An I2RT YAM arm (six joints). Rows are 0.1 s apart.
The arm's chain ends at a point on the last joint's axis. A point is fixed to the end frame.
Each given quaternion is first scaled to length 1.
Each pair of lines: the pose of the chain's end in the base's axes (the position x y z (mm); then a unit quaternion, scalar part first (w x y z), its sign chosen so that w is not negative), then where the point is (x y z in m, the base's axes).
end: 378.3 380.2 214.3 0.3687 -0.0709 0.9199 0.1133
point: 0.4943 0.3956 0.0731
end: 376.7 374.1 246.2 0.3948 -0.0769 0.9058 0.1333
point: 0.5001 0.3975 0.1126
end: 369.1 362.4 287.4 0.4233 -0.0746 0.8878 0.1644
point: 0.4998 0.3965 0.1635
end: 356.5 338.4 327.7 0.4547 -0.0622 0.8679 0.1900
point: 0.4952 0.3794 0.2150
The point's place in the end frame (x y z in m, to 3 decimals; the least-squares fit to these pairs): 0.014 -0.032 0.180
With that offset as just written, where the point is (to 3 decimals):
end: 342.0 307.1 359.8 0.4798 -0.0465 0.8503 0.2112
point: 0.487 0.353 0.257
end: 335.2 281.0 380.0 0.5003 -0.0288 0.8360 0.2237
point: 0.485 0.327 0.285
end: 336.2 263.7 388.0 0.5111 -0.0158 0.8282 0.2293
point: 0.489 0.309 0.297
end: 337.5 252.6 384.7 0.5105 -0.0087 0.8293 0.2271
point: 0.490 0.296 0.293
